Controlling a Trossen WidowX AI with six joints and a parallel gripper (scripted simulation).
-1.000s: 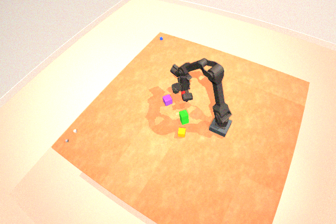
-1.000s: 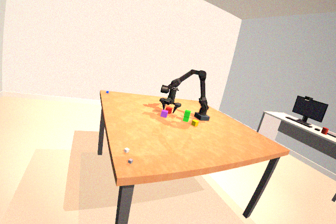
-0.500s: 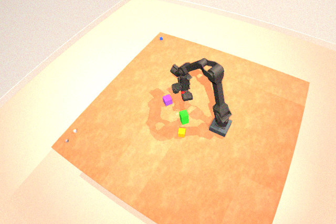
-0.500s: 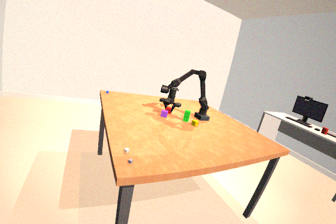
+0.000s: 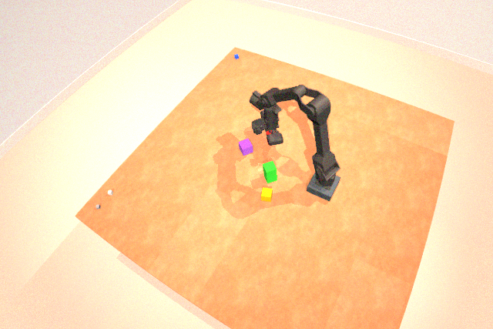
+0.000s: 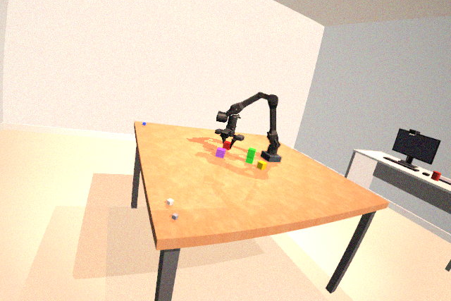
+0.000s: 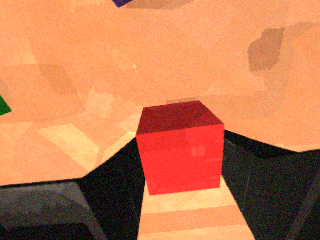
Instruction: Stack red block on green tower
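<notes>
The yellow block lies 25 cm to the left of my gripper tip, 11 cm behind it and 1 cm below it. From my gripper tip the other things lie so: red block 1 cm above; purple block 9 cm to the left, 8 cm ahead, 1 cm below.
</notes>
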